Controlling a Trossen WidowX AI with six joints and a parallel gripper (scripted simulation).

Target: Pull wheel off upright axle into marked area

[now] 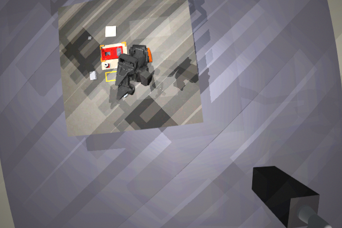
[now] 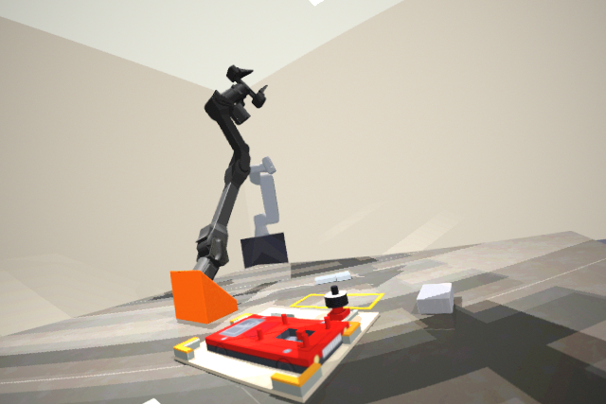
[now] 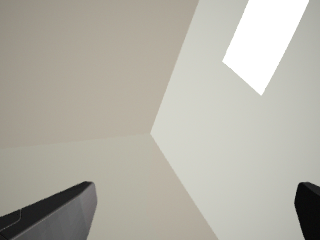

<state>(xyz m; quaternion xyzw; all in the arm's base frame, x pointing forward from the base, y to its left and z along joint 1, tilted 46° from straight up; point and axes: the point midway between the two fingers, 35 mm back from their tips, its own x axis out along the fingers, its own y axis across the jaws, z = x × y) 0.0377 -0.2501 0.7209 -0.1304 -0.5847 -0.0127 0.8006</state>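
Now: the black wheel 400 mm ahead of my gripper tip, 290 mm to the right of it and 740 mm below it. Also, from my gripper tip: white square: 380 mm ahead, 620 mm to the right, 770 mm below; then upright axle: 400 mm ahead, 290 mm to the right, 740 mm below.
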